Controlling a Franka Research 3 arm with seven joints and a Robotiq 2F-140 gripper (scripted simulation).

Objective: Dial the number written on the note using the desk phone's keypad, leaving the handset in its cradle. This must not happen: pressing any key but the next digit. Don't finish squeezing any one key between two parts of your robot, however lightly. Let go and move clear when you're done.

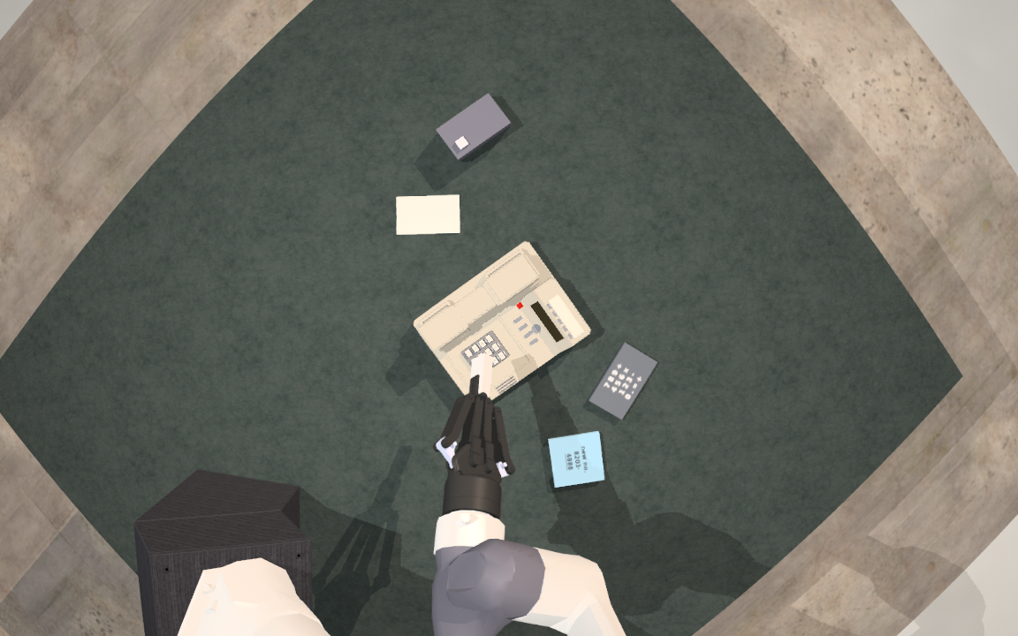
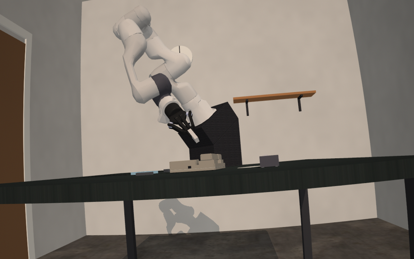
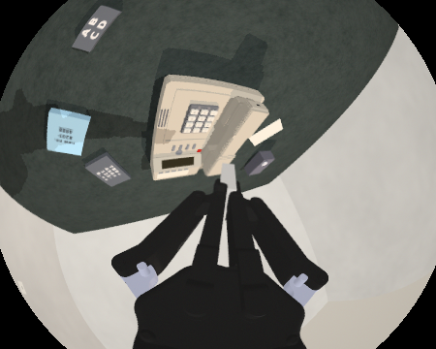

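The handset lies 10 cm below my hand, 7 cm ahead of it and 6 cm to the left of it. Round my hand: light blue note (22 cm to the right, 14 cm below, 5 cm behind); then blank cream card (20 cm to the left, 15 cm below, 14 cm ahead); then dark grey keypad card (20 cm to the right, 14 cm below, 10 cm ahead).
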